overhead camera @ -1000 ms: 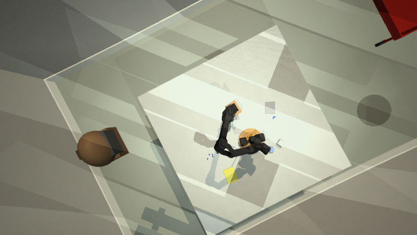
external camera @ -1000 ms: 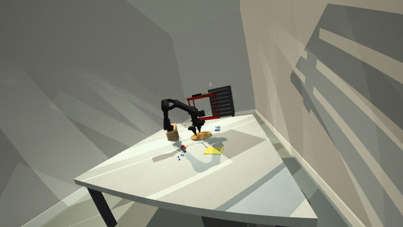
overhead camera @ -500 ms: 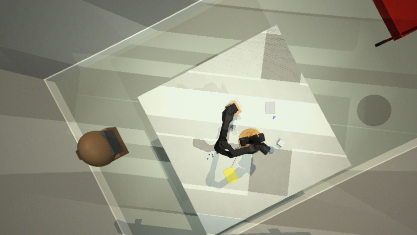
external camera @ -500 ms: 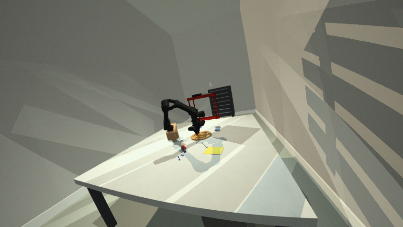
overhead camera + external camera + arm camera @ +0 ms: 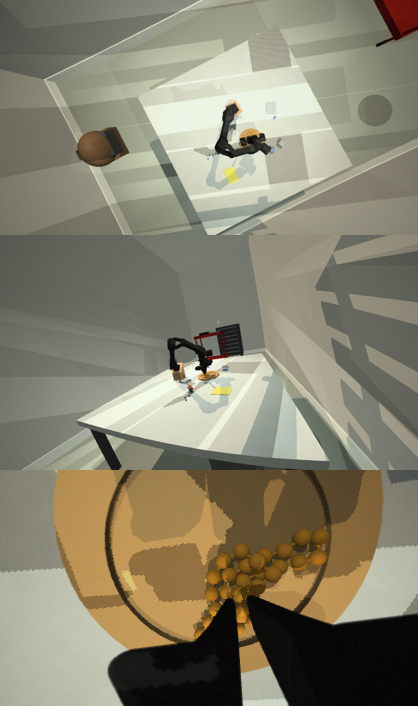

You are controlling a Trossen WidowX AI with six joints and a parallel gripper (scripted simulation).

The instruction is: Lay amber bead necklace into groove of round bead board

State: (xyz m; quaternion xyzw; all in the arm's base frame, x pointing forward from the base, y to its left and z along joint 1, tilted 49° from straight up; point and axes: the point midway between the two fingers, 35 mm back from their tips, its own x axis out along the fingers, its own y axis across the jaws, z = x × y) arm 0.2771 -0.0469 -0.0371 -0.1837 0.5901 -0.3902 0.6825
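Right now my gripper tip is 30 mm short of the round bead board and 20 mm above it. The rest, counted from my gripper tip: light blue cube 180 mm ahead, 110 mm to the left, 10 mm below; red-handled tool 60 mm behind, 230 mm to the right, 20 mm below; white cube 170 mm ahead, 200 mm to the left, 10 mm below.
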